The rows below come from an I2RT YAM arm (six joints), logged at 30 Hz.
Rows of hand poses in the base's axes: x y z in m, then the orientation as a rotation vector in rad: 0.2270 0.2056 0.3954 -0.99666 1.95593 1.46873; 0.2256 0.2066 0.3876 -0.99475 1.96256 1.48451; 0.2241 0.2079 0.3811 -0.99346 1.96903 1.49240; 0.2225 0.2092 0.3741 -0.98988 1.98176 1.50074; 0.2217 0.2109 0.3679 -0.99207 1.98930 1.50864; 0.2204 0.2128 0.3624 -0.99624 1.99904 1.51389; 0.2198 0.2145 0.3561 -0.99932 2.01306 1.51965; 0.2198 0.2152 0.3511 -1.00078 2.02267 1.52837; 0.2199 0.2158 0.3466 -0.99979 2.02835 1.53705; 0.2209 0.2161 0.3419 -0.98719 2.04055 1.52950; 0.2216 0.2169 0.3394 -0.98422 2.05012 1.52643; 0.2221 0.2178 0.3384 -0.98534 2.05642 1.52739
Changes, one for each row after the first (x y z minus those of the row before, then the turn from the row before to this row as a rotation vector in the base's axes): -0.0014 0.0010 -0.0078 0.00200 0.01405 0.00600; -0.0015 0.0013 -0.0065 -0.00090 0.00906 0.00301; -0.0016 0.0013 -0.0070 -0.00401 0.01362 0.00213; -0.0008 0.0017 -0.0062 -0.00256 0.00913 0.00555; -0.0013 0.0019 -0.0055 -0.00541 0.00856 0.00600; -0.0006 0.0017 -0.0063 -0.00760 0.01170 0.00585; 0.0000 0.0007 -0.0050 -0.00338 0.01104 0.00557; 0.0001 0.0006 -0.0045 -0.00030 0.00898 0.00348; 0.0010 0.0003 -0.0047 -0.00700 0.00497 -0.01065; 0.0007 0.0008 -0.0025 -0.00628 0.00456 -0.00233; 0.0005 0.0009 -0.0010 -0.00386 0.00433 0.00184
